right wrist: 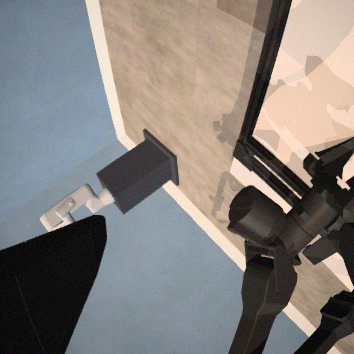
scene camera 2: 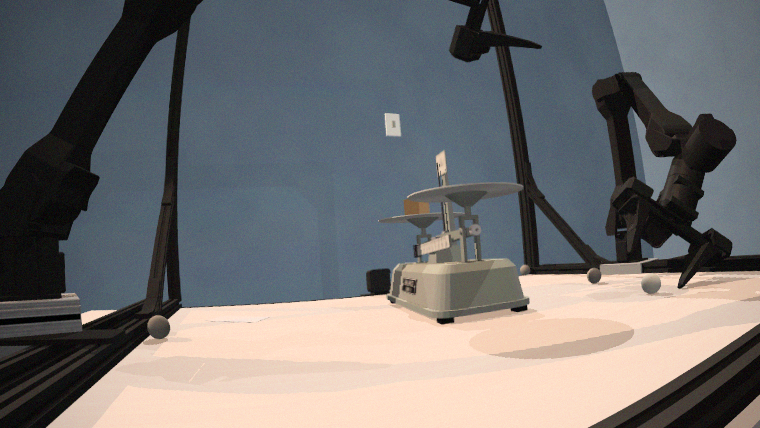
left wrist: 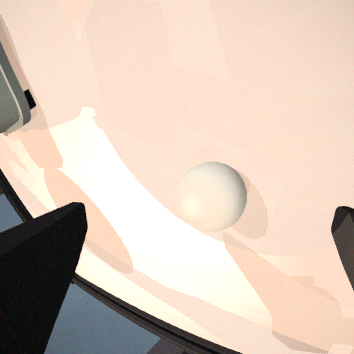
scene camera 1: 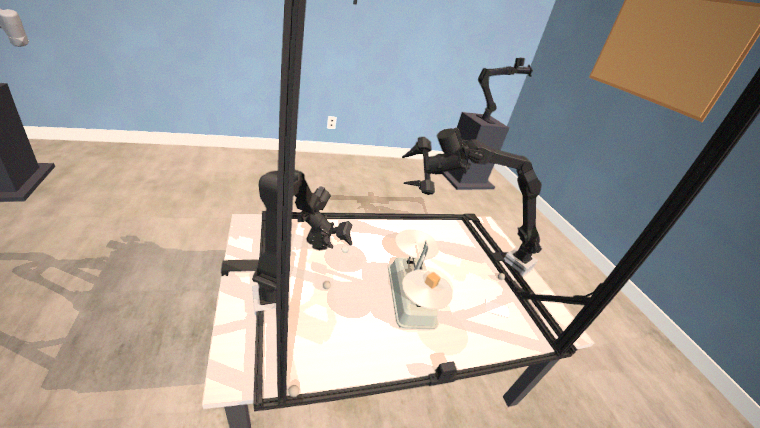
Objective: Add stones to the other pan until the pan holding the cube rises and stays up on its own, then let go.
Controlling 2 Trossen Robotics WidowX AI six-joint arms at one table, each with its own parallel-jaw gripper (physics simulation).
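Frame: origin at the left arm's base, x back, y right, z up, level; centimetres.
Where they show: left gripper, between the fingertips: (scene camera 2: pixel 655 271) (left wrist: pixel 215 218) (scene camera 1: pixel 342 246); right gripper, between the fingertips: (right wrist: pixel 230 233) (scene camera 2: pixel 553 11) (scene camera 1: pixel 403 170); left arm's base, origin of its link: (scene camera 2: pixel 629 261) (scene camera 1: pixel 270 295); right arm's base, origin of its link: (scene camera 2: pixel 29 298) (scene camera 1: pixel 522 256).
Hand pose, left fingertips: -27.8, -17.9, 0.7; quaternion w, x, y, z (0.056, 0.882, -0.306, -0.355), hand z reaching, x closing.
Each offset is from my left fingertips to the top centre of the thing, as dx, dy, dz.
An orange cube @[-16.8, +33.1, +14.5] (scene camera 1: pixel 432 280) (scene camera 2: pixel 416 206) sits on the near pan @[-14.8, +34.5, +11.5] (scene camera 1: pixel 414 291) (scene camera 2: pixel 392 219) of the balance @[-17.5, +25.4, +20.4] (scene camera 1: pixel 417 318) (scene camera 2: pixel 458 287) in scene camera 1. The far pan @[-20.1, +16.3, +12.7] (scene camera 1: pixel 406 240) (scene camera 2: pixel 481 189) stands higher in scene camera 2, with no stone visible on it. My left gripper (scene camera 1: pixel 340 246) (scene camera 2: pixel 656 270) (left wrist: pixel 215 218) is open and empty above the table, and a pale stone @[-1.4, +0.1, -0.1] (scene camera 1: pixel 345 248) (scene camera 2: pixel 650 283) (left wrist: pixel 212 196) shows between its spread fingers in the left wrist view. My right gripper (scene camera 1: pixel 404 170) is open and empty, high up behind the table; one finger shows in the right wrist view.
Other stones lie on the table: one @[+9.7, +16.4, -0.1] (scene camera 1: pixel 326 284) (scene camera 2: pixel 593 275) left of the balance, one @[+25.9, +48.2, -0.1] (scene camera 1: pixel 294 390) (scene camera 2: pixel 524 269) at the near left corner, one @[-57.8, +25.5, -0.1] (scene camera 1: pixel 500 276) (scene camera 2: pixel 158 326) by the right rail. A black frame (scene camera 1: pixel 366 394) edges the table, with an upright post (scene camera 1: pixel 287 106).
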